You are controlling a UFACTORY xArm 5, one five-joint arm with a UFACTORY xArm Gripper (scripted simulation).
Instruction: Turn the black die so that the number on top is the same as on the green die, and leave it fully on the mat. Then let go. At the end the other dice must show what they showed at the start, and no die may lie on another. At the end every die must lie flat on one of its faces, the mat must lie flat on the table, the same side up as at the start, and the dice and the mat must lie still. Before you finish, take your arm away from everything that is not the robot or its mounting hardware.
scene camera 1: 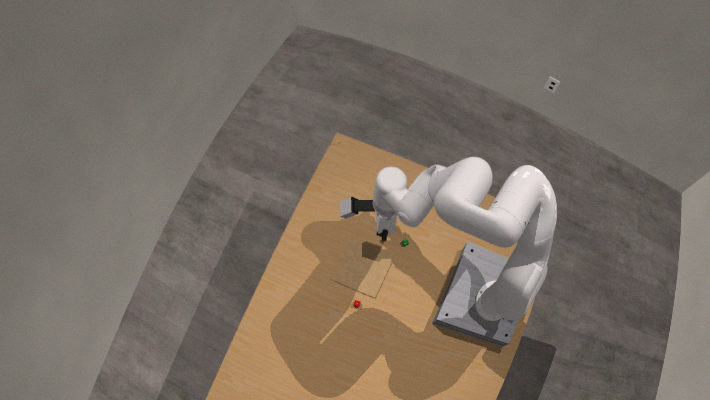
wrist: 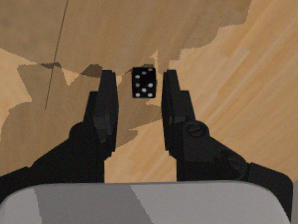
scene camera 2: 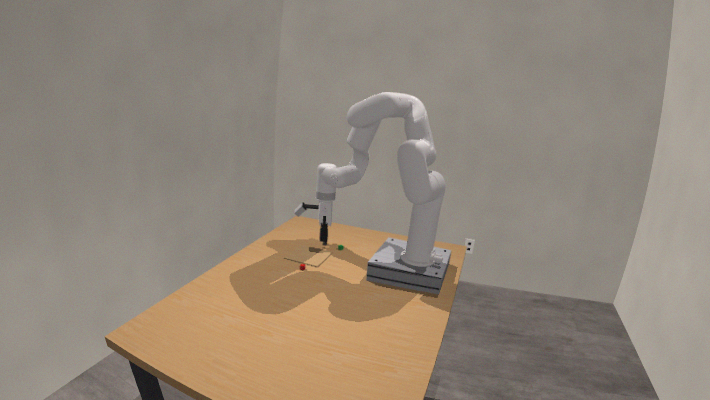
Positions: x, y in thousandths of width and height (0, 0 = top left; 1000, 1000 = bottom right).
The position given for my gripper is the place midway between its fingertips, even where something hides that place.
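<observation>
My gripper (scene camera 1: 537, 571) (wrist: 468, 395). Black die (wrist: 482, 350).
</observation>
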